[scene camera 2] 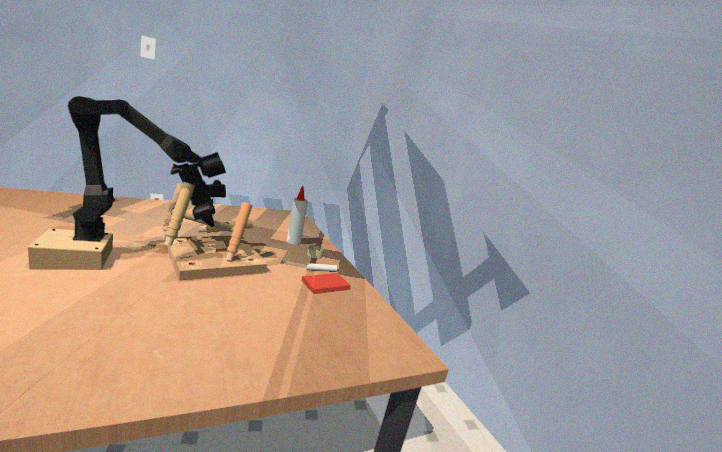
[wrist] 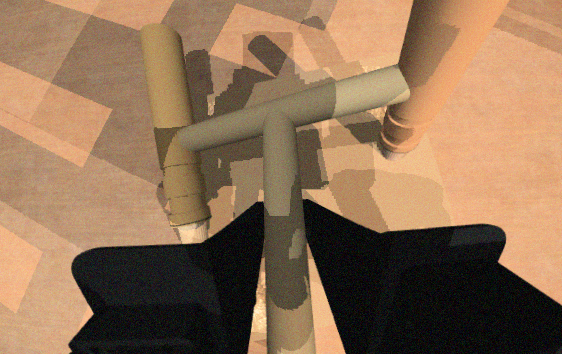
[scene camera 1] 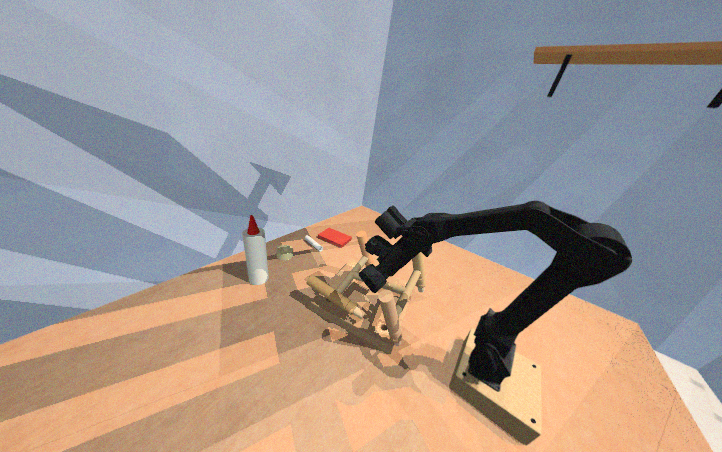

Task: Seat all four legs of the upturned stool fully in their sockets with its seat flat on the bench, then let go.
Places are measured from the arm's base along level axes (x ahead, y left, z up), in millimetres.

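Pixels of known places: gripper, fingertip midpoint: (scene camera 2: 212,225) (wrist: 282,207); arm's base at its link origin: (scene camera 2: 88,237) (scene camera 1: 485,369).
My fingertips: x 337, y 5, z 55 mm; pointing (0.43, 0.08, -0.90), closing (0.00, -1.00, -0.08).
Ahead of a thing's pixels: the offset from my fingertips to its top centre. "spot": to the spot under its first point.
The upturned seat @[dy -30, dx +12, dz -78 mm] (scene camera 1: 367,339) (scene camera 2: 223,271) lies flat on the bench. My gripper (scene camera 1: 374,279) (scene camera 2: 208,219) (wrist: 282,207) is shut on the middle stretcher bar @[spot: dy -1, dx +18, dz +13 mm] (wrist: 282,175) and holds the joined leg frame over the seat, tilted. One leg @[dy +87, dx +55, dz -6 mm] (scene camera 1: 331,293) (wrist: 165,80) leans strongly, its pale tenon bare. An orange leg @[spot: dy -97, dx +72, dz +33 mm] (scene camera 2: 240,226) (wrist: 435,75) leans too, its pale tip bare by the seat's surface. Another leg @[spot: dy -103, dx -100, dz +66 mm] (scene camera 2: 180,213) has its tip near the seat's left edge in scene view 2. An open socket @[dy +32, dx -89, dz -78 mm] (scene camera 1: 383,327) shows beside the front leg @[spot: dy +115, dx -112, dz +69 mm] (scene camera 1: 388,311). Shadows hide other sockets.
A white glue bottle @[dy +148, dx +339, dz +131 mm] (scene camera 1: 255,258) (scene camera 2: 296,221) with a red tip stands beyond the stool. A tape roll @[dy +10, dx +385, dz -78 mm] (scene camera 1: 285,252) (scene camera 2: 314,251), a white stick @[dy -123, dx +362, dz -87 mm] (scene camera 1: 313,243) (scene camera 2: 322,267) and a red block @[dy -234, dx +337, dz -93 mm] (scene camera 1: 334,237) (scene camera 2: 325,283) lie near the bench's edge.
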